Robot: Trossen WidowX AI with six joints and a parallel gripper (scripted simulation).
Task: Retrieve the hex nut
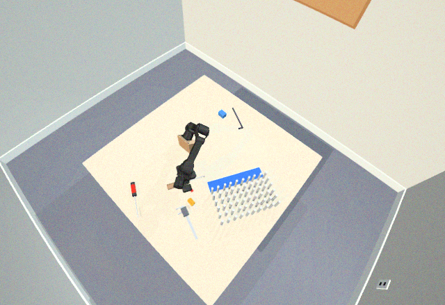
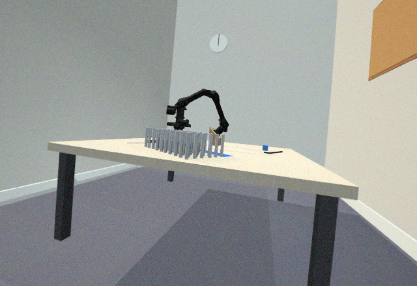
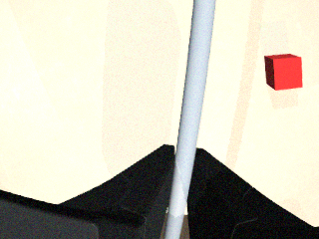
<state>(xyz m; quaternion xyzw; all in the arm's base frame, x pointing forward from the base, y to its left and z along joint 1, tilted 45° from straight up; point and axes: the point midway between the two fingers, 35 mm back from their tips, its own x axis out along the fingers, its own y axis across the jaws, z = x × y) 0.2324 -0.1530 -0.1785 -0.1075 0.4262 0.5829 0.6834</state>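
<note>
The red piece lies 6 cm ahead of my gripper tip and 5 cm below it. Also, from my gripper tip: wooden-handled pick (1 cm ahead, 3 cm to the left, 1 cm above); orange piece (13 cm ahead, 6 cm to the right, 4 cm below); blue taped strip (22 cm ahead, 28 cm to the left, 6 cm below).
</note>
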